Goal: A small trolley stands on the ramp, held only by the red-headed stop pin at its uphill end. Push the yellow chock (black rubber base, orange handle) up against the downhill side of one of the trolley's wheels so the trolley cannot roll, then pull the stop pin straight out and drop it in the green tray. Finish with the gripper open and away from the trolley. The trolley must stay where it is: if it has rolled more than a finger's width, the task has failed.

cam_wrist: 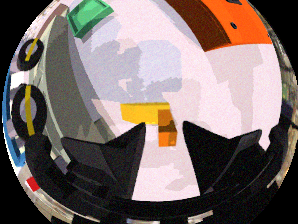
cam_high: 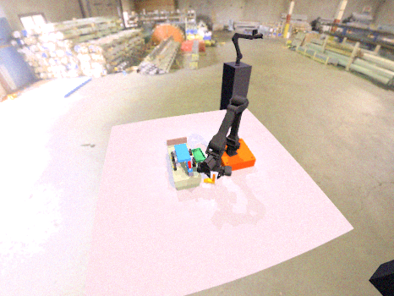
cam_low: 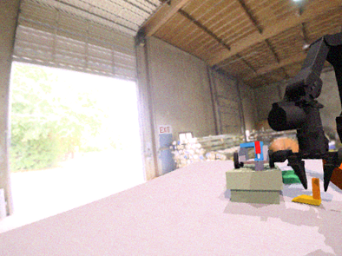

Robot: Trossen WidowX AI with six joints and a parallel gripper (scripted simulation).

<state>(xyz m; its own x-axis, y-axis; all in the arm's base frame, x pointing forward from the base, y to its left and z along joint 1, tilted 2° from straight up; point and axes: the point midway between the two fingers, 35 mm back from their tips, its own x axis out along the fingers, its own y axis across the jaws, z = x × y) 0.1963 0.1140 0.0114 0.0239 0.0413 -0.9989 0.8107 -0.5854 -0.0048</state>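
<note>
The green tray is 24 cm to the right of my gripper tip, 4 cm below it and 2 cm behind it. Also, from my gripper tip: pale green ramp 17 cm to the right, 12 cm ahead, 1 cm above; yellow chock 2 cm below, 2 cm ahead, 1 cm to the right; red-headed stop pin 12 cm ahead, 9 cm above, 6 cm to the right.
</note>
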